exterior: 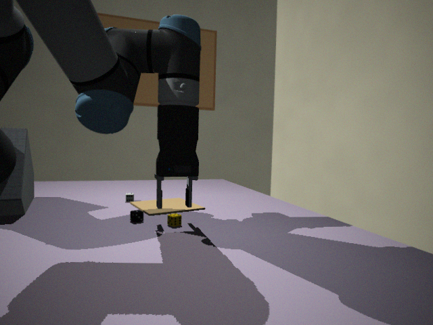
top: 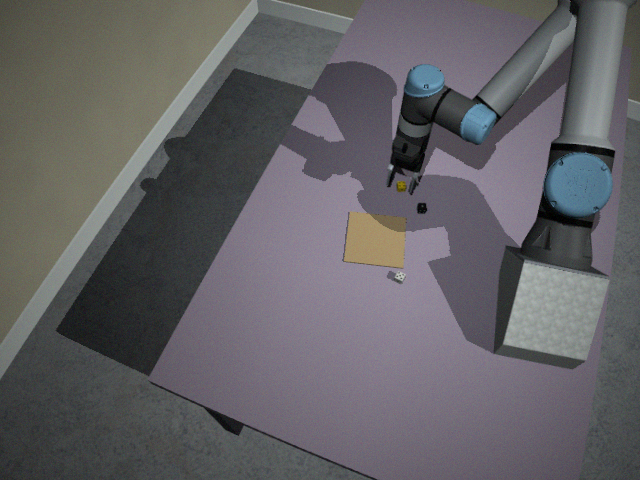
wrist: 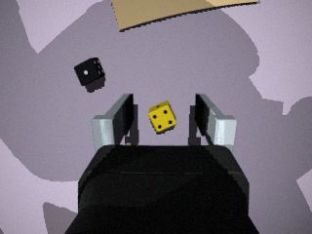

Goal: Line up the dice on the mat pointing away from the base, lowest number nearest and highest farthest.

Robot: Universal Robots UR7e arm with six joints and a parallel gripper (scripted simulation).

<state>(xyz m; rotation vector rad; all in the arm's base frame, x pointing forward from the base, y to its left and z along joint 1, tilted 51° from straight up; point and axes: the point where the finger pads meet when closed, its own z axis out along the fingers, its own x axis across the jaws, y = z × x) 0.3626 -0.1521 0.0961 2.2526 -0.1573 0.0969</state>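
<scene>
Now: hand 1 cm to the left of the yellow die and 4 cm above it. Also, from my hand: white die 4 cm behind, 24 cm to the left, 4 cm below; tan mat 3 cm ahead, 15 cm to the left, 5 cm below; black die 6 cm behind, 4 cm to the left, 4 cm below.
</scene>
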